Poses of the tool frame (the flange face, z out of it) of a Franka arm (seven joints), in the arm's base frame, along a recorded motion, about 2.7 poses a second.
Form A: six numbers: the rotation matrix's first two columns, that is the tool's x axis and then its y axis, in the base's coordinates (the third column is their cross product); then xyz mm.
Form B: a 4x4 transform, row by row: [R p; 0 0 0 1], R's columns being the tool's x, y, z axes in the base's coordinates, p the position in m. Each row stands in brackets. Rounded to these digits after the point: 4 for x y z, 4 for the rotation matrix.
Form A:
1: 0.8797 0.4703 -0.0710 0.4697 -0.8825 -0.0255 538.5 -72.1 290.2
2: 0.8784 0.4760 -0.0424 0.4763 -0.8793 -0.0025 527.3 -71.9 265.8
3: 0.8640 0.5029 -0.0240 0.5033 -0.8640 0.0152 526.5 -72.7 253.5
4: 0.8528 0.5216 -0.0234 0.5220 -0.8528 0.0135 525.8 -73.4 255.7
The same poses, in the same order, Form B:
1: [[0.8797 0.4697 -0.0747 0.5385], [0.4703 -0.8825 -0.0109 -0.0721], [-0.0710 -0.0255 -0.9972 0.2902], [0 0 0 1]]
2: [[0.8784 0.4763 -0.0385 0.5273], [0.4760 -0.8793 -0.0180 -0.0719], [-0.0424 -0.0025 -0.9991 0.2658], [0 0 0 1]]
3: [[0.8640 0.5033 -0.0131 0.5265], [0.5029 -0.8640 -0.0252 -0.0727], [-0.0240 0.0152 -0.9996 0.2535], [0 0 0 1]]
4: [[0.8528 0.5220 -0.0129 0.5258], [0.5216 -0.8528 -0.0237 -0.0734], [-0.0234 0.0135 -0.9995 0.2557], [0 0 0 1]]
